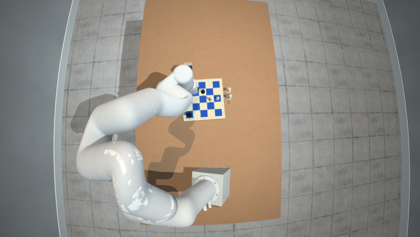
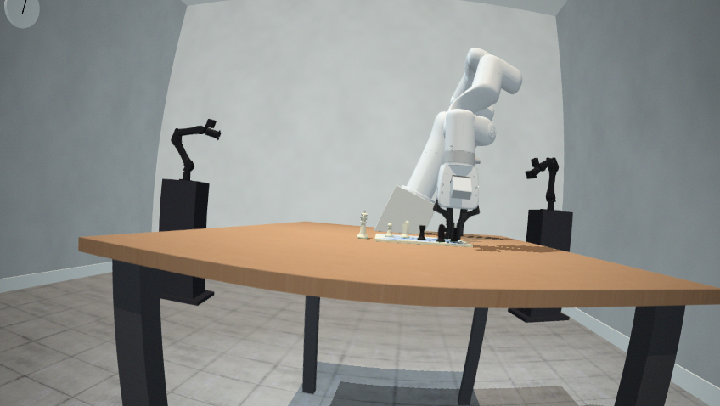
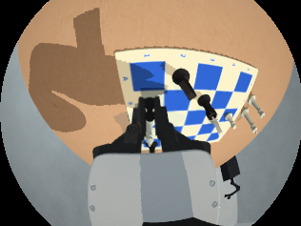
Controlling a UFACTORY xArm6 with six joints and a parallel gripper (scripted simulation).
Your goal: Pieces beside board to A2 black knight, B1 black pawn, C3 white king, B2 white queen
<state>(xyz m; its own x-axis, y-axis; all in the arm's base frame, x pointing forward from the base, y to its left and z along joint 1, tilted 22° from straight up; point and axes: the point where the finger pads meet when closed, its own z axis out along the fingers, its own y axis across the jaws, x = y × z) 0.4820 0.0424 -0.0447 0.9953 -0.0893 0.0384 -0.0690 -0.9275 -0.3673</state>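
Right now the white piece is 210 mm to the right of my hand and 50 mm behind it. The rest, counted from my hand: black chess piece 120 mm behind, 10 mm to the left; then pale piece 110 mm to the right, 50 mm behind, 10 mm below; then chessboard 70 mm to the right, 40 mm behind, 30 mm below.
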